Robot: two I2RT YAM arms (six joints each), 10 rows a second.
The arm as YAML. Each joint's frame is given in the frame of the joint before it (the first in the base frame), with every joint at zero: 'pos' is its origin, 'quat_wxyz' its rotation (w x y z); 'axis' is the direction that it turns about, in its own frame. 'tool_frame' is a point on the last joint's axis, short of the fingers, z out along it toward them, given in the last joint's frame.
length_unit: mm
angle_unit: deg
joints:
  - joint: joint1
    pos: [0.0, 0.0, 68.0]
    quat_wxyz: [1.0, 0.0, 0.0, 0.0]
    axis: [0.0, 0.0, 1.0]
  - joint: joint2
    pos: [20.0, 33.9, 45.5]
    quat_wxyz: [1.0, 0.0, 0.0, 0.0]
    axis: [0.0, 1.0, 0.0]
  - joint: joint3
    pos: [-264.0, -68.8, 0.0]
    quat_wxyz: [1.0, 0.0, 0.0, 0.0]
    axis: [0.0, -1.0, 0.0]
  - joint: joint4
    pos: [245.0, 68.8, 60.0]
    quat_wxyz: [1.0, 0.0, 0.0, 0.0]
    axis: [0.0, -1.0, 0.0]
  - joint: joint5
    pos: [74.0, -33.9, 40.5]
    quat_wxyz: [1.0, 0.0, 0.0, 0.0]
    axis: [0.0, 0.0, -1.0]
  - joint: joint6
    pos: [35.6, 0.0, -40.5]
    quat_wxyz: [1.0, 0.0, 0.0, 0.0]
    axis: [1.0, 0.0, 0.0]
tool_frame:
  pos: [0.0, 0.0, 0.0]
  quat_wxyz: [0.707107, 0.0, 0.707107, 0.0]
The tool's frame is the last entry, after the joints.
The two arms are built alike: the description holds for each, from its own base.
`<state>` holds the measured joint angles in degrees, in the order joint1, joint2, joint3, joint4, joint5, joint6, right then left.
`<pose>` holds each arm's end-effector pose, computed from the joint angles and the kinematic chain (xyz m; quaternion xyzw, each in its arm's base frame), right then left.
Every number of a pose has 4 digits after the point. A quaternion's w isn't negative.
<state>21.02 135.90 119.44 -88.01 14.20 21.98 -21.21 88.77 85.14 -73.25 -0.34 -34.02</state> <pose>0.4087 0.1477 0.1803 0.0073 -0.9845 0.1599 0.0713 0.2681 -0.1038 0.3151 -0.1112 0.9872 -0.0503 0.1026</pose>
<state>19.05 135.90 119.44 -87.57 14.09 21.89 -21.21 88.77 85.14 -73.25 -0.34 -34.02</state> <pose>0.4142 0.1339 0.1801 -0.0094 -0.9851 0.1564 0.0710 0.2681 -0.1038 0.3151 -0.1112 0.9872 -0.0503 0.1026</pose>
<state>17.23 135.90 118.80 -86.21 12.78 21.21 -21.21 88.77 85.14 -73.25 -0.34 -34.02</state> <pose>0.4191 0.1217 0.1767 -0.0214 -0.9869 0.1423 0.0724 0.2681 -0.1038 0.3151 -0.1112 0.9872 -0.0503 0.1026</pose>
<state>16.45 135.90 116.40 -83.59 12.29 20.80 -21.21 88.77 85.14 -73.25 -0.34 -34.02</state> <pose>0.4202 0.1162 0.1660 -0.0253 -0.9875 0.1370 0.0734 0.2681 -0.1038 0.3151 -0.1112 0.9872 -0.0503 0.1026</pose>
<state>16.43 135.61 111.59 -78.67 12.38 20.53 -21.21 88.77 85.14 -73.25 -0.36 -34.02</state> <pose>0.4174 0.1151 0.1471 -0.0234 -0.9879 0.1365 0.0702 0.2681 -0.1038 0.3151 -0.1112 0.9872 -0.0502 0.1027</pose>
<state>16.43 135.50 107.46 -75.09 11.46 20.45 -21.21 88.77 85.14 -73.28 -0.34 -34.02</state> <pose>0.4125 0.1143 0.1303 -0.0233 -0.9883 0.1301 0.0765 0.2681 -0.1038 0.3151 -0.1112 0.9872 -0.0502 0.1024</pose>
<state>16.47 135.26 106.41 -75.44 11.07 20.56 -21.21 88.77 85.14 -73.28 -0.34 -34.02</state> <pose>0.4087 0.1137 0.1281 -0.0233 -0.9874 0.1301 0.0870 0.2681 -0.1038 0.3151 -0.1112 0.9872 -0.0502 0.1024</pose>
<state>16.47 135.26 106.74 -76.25 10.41 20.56 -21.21 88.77 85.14 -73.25 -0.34 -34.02</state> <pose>0.4081 0.1139 0.1297 -0.0236 -0.9874 0.1260 0.0928 0.2681 -0.1038 0.3151 -0.1112 0.9872 -0.0503 0.1026</pose>
